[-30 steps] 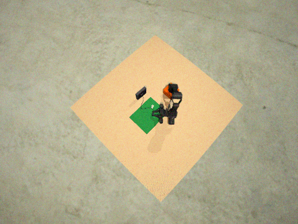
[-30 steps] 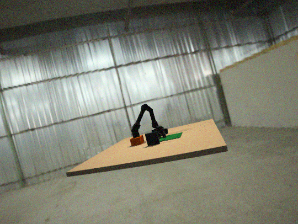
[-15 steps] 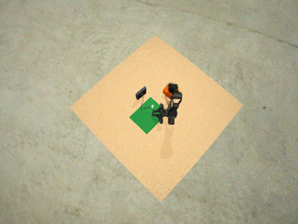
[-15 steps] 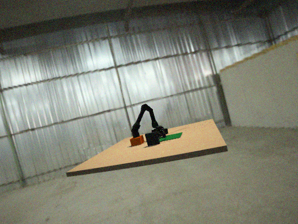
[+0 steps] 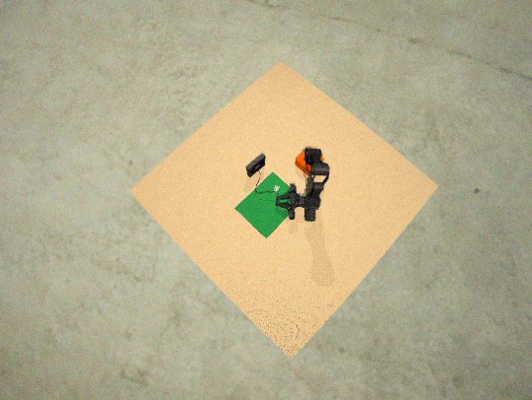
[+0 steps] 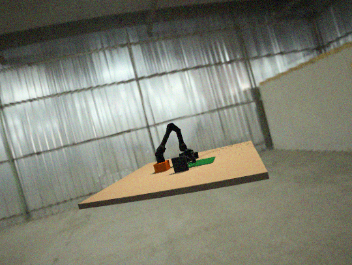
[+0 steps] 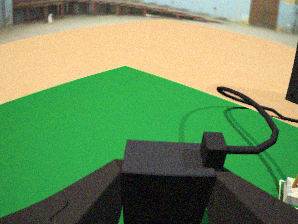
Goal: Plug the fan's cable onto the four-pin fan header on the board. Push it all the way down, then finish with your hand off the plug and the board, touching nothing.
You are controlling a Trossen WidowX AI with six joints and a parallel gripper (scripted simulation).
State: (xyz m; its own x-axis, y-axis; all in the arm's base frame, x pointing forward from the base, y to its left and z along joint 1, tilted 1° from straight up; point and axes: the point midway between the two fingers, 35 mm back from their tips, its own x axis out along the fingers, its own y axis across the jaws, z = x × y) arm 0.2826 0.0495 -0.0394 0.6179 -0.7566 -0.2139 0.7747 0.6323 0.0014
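Right now my gripper tip is 10 mm above the black plug. The rest, counted from my gripper tip: white four-pin fan header 60 mm behind, 60 mm to the right, 30 mm below; then black fan 70 mm behind, 220 mm to the right, 30 mm above; then green board 30 mm ahead, 30 mm to the right, 50 mm below.
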